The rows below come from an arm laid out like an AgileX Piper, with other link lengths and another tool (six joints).
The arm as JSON. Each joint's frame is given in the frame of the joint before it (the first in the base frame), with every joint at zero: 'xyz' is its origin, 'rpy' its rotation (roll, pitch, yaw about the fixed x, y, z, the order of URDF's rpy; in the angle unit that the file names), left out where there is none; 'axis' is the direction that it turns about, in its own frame. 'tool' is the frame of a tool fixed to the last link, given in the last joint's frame.
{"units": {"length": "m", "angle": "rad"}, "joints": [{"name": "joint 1", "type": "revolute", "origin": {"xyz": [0.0, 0.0, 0.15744]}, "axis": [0.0, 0.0, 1.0]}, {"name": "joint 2", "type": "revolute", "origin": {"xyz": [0.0, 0.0, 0.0], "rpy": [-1.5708, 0.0, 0.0]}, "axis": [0.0, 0.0, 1.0]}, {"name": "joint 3", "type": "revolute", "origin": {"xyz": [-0.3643, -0.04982, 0.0]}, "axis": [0.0, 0.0, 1.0]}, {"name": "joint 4", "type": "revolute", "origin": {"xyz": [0.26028, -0.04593, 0.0], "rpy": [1.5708, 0.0, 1.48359]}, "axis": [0.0, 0.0, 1.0]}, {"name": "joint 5", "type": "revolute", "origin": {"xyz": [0.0, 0.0, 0.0], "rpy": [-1.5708, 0.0, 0.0]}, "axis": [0.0, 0.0, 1.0]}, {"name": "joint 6", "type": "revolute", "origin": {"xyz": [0.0, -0.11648, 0.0], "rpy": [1.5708, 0.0, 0.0]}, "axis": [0.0, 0.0, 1.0]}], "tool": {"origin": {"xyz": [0.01, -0.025, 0.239], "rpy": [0.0, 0.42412, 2.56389]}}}
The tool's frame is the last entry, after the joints.
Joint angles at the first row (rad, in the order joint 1, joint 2, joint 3, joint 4, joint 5, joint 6):
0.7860 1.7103 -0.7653 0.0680 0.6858 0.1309
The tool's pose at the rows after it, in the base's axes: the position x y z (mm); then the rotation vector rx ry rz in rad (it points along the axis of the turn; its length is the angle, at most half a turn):
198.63 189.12 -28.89 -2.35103 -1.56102 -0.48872
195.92 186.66 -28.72 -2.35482 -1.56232 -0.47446
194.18 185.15 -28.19 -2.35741 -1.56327 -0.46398
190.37 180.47 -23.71 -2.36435 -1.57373 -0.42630
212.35 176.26 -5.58 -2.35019 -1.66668 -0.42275
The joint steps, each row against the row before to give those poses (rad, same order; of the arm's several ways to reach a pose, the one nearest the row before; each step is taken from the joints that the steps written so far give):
0.0000 0.0000 0.0000 0.0000 0.0315 0.0000
0.0000 0.0000 0.0000 0.0000 0.0103 0.0000
0.0000 0.0000 -0.0020 0.0000 0.0095 0.0000
-0.0001 0.0000 -0.0195 -0.0054 0.0467 0.0000
0.0000 0.0000 -0.0850 -0.0704 0.0930 0.0000

